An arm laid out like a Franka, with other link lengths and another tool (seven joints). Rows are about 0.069 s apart.
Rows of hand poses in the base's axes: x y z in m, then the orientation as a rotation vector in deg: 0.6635 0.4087 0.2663 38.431 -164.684 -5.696; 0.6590 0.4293 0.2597 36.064 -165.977 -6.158; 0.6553 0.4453 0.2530 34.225 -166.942 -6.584; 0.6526 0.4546 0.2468 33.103 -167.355 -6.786; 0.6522 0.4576 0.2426 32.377 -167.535 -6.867; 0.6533 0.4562 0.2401 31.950 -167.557 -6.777; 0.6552 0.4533 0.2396 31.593 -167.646 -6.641; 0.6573 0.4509 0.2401 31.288 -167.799 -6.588; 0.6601 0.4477 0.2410 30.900 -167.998 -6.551; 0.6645 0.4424 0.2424 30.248 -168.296 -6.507; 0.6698 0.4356 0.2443 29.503 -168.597 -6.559; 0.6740 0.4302 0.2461 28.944 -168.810 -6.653; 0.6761 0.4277 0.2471 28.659 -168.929 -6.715; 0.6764 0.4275 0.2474 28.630 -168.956 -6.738; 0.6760 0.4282 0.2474 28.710 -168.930 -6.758; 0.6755 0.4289 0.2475 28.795 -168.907 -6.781
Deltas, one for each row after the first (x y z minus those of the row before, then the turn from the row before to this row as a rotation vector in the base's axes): -0.0045 0.0206 -0.0066 0.283 -0.648 -1.790; -0.0037 0.0160 -0.0067 0.262 -0.485 -1.379; -0.0027 0.0093 -0.0062 0.096 -0.144 -0.806; -0.0004 0.0030 -0.0042 0.016 -0.018 -0.504; 0.0011 -0.0014 -0.0025 -0.094 0.057 -0.275; 0.0019 -0.0029 -0.0005 -0.108 -0.027 -0.238; 0.0021 -0.0024 0.0005 -0.039 -0.092 -0.219; 0.0028 -0.0032 0.0009 -0.029 -0.120 -0.281; 0.0044 -0.0053 0.0014 -0.041 -0.167 -0.466; 0.0053 -0.0068 0.0019 0.016 -0.147 -0.531; 0.0042 -0.0054 0.0018 0.047 -0.096 -0.399; 0.0021 -0.0025 0.0010 0.035 -0.059 -0.206; 0.0003 -0.0002 0.0003 0.017 -0.019 -0.024; -0.0004 0.0007 0.0000 0.016 0.012 0.055; -0.0005 0.0007 0.0001 0.019 0.008 0.057
